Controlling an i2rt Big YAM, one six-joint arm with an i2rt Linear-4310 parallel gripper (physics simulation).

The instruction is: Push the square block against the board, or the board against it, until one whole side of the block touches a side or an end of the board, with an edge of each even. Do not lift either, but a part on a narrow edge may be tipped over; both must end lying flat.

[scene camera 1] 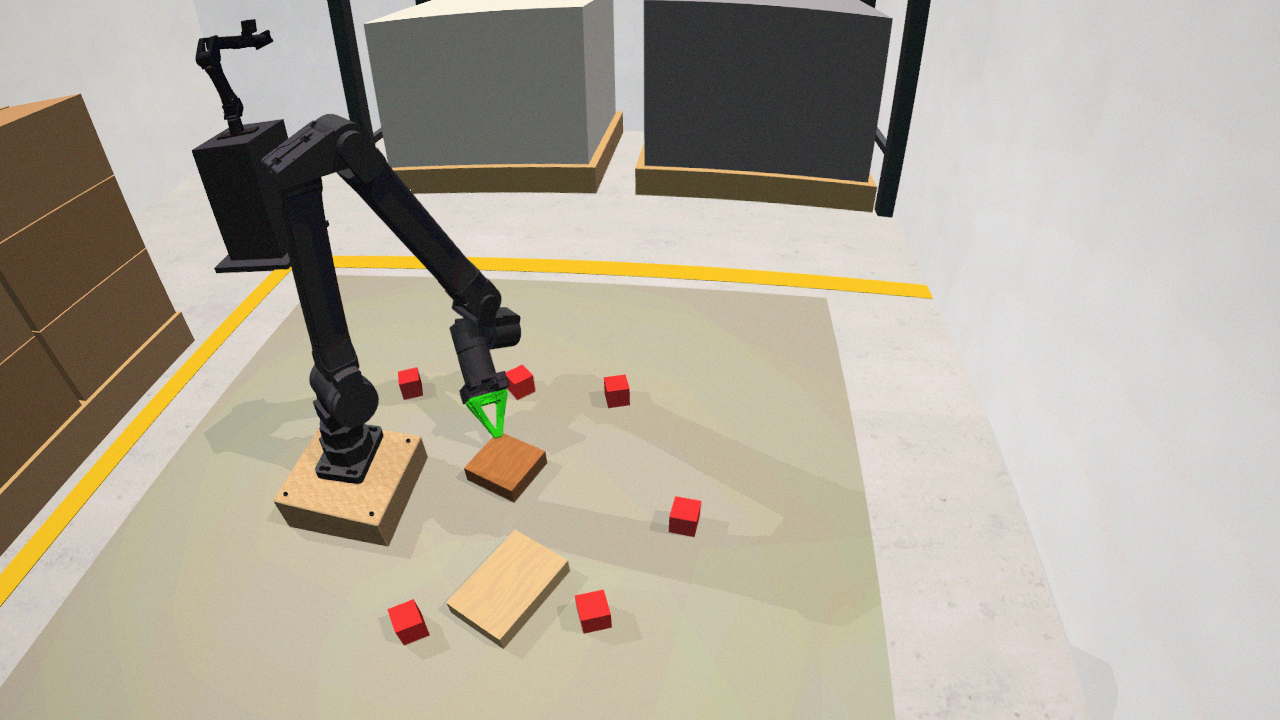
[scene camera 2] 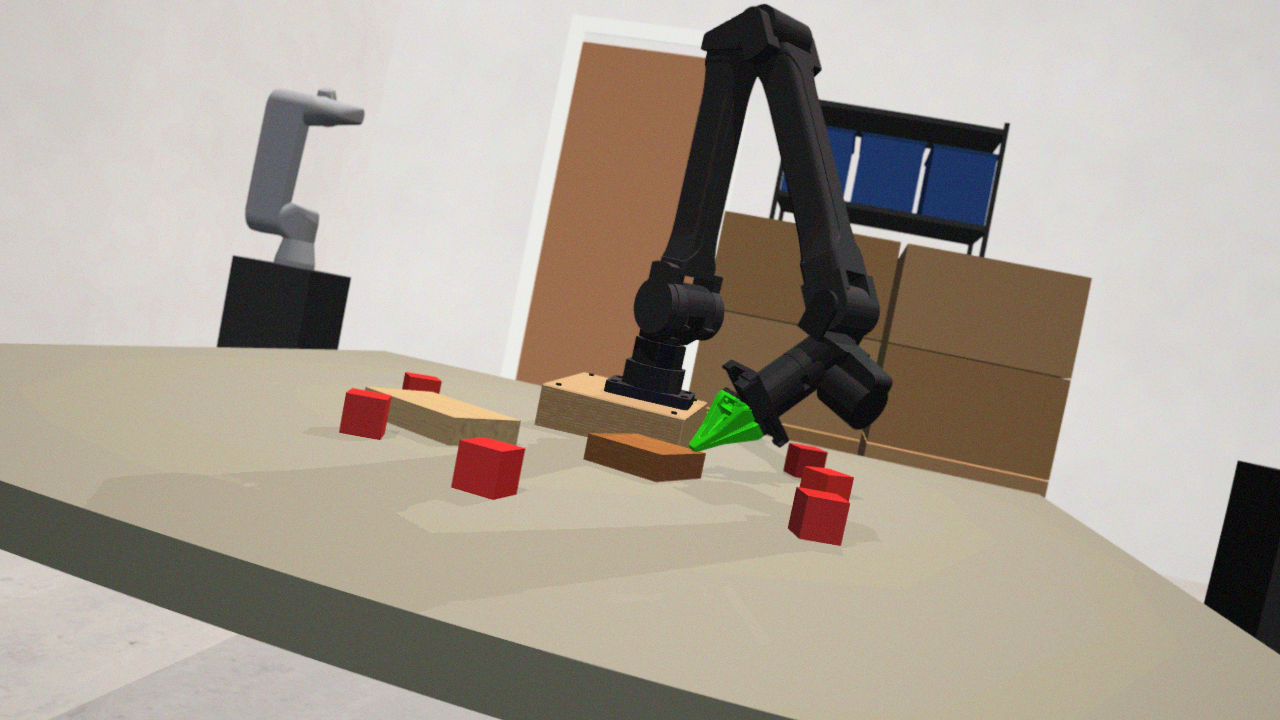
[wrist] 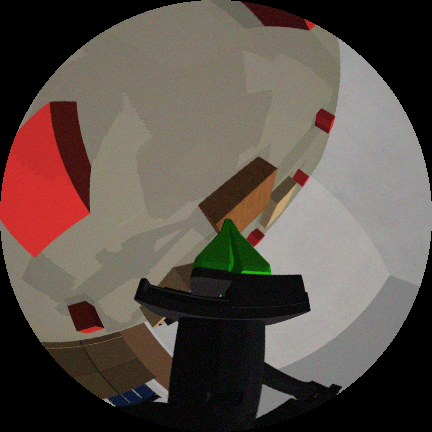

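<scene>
The brown square block lies flat on the mat, in front of the arm's base. The pale rectangular board lies flat, nearer the camera in scene camera 1, with a gap between it and the block. My green gripper is shut and empty. Its tips are low at the block's corner on the side away from the board, at or very near it; whether they touch it I cannot tell.
Red cubes stand near the board's two sides. Another red cube stands right of the block in scene camera 1. Several more, including one red cube, stand behind the gripper. The arm's wooden base is left of the block.
</scene>
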